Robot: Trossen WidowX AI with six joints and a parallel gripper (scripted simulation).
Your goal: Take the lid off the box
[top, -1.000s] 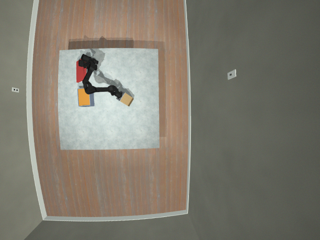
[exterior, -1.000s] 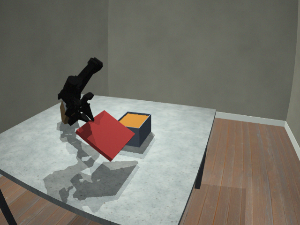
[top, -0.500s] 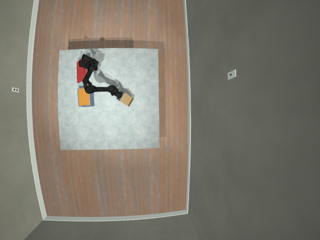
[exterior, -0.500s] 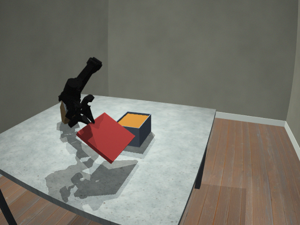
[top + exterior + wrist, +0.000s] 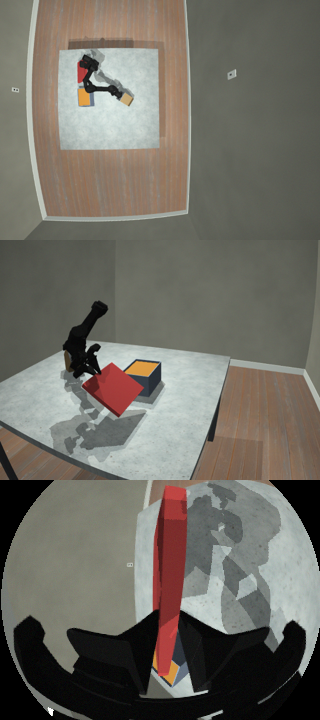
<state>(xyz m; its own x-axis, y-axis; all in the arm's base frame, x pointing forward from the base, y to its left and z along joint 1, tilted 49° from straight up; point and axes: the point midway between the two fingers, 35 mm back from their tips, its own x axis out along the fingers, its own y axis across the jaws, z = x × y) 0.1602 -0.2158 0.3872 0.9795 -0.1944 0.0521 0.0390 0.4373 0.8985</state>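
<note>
The red lid is 90 mm ahead of my hand, 60 mm below it and 20 mm to the right of it. The rest, counted from my hand: storage box (260 mm to the left, 170 mm ahead, 140 mm below).
</note>
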